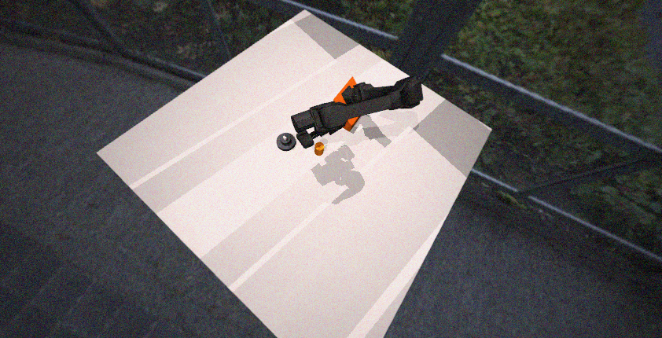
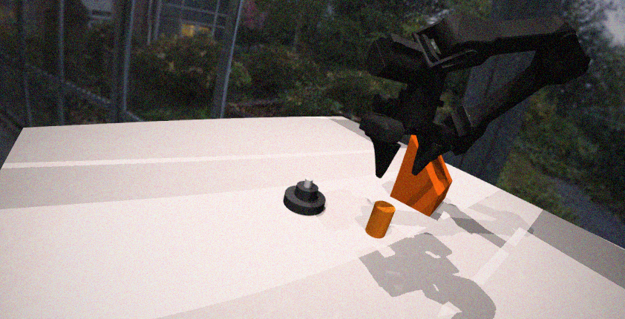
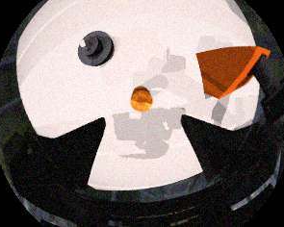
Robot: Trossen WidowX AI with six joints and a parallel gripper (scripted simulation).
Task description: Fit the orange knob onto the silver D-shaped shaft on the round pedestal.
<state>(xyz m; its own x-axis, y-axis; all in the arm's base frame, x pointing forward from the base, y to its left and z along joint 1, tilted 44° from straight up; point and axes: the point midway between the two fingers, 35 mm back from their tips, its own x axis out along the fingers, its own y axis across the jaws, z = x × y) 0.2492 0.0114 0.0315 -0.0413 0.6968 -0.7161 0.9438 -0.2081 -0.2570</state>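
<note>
The orange knob lies 8 cm below my gripper tip. Round my gripper tip: pedestal 6 cm ahead, 15 cm to the right, 9 cm below.
</note>
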